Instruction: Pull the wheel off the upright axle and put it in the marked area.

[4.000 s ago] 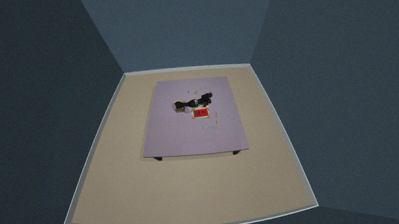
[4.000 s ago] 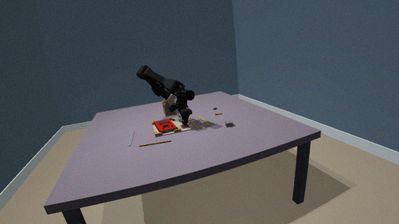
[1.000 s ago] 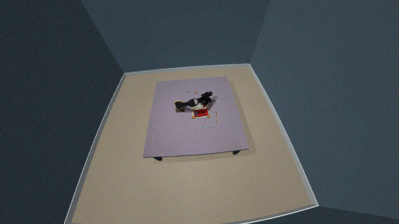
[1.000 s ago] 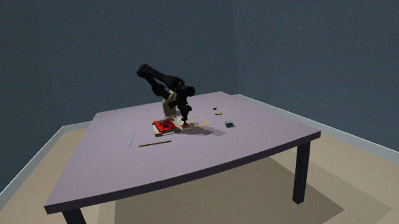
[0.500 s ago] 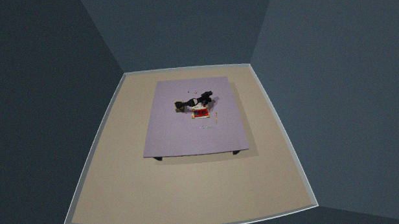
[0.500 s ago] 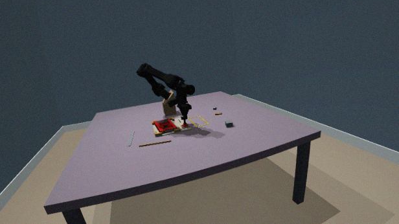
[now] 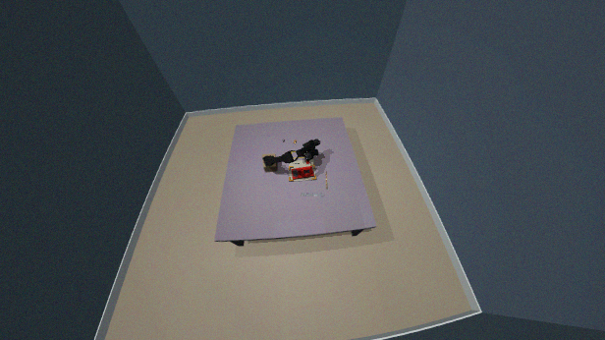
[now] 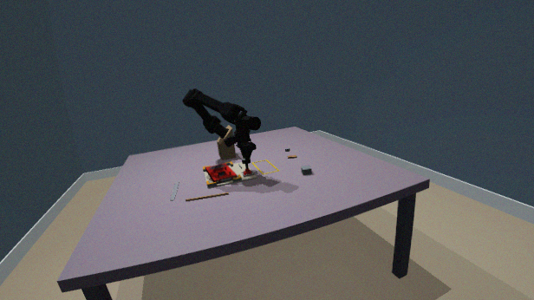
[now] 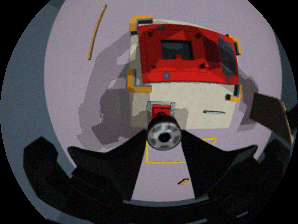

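Right now my gripper tip is 40 mm above the upright axle. The rest, counted from my gripper tip: thin brown stick: 130 mm ahead, 230 mm to the right, 70 mm below; then board: 70 mm behind, 90 mm to the right, 60 mm below; then dark grey wheel: right at my gripper tip.
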